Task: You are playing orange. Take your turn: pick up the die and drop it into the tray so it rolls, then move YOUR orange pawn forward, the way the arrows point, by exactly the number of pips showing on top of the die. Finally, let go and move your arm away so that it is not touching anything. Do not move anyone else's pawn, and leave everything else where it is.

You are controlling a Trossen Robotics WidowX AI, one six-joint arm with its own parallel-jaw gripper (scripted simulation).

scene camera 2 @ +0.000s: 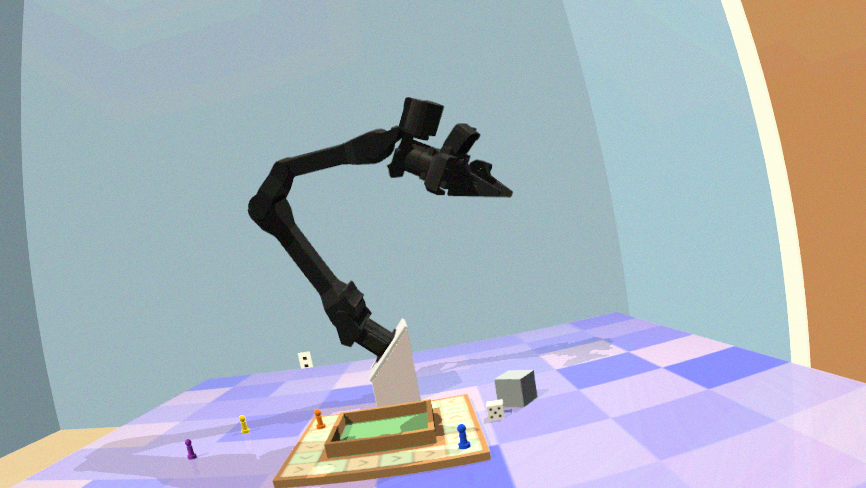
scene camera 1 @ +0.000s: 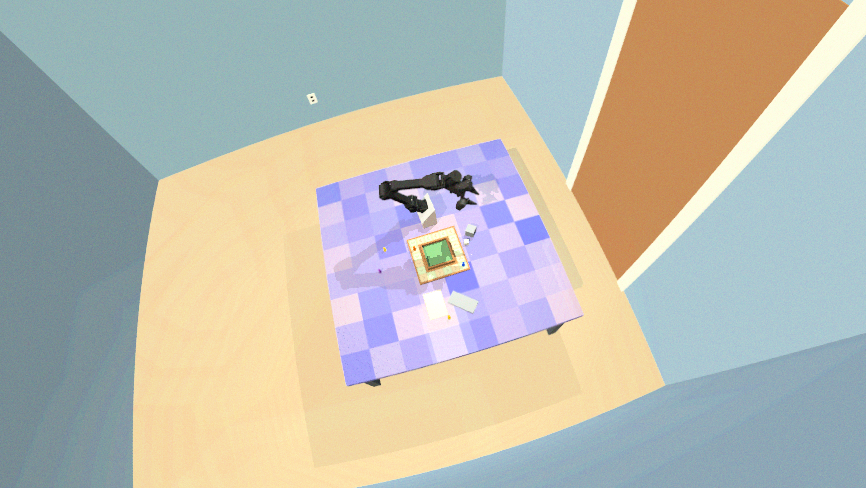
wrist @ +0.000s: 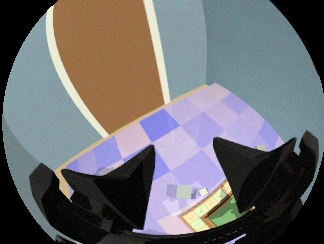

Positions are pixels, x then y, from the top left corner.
Labels:
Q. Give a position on a grey cube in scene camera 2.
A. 515,388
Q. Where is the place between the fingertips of my gripper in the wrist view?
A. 184,145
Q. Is my gripper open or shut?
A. Open.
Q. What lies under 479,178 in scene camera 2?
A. My gripper.

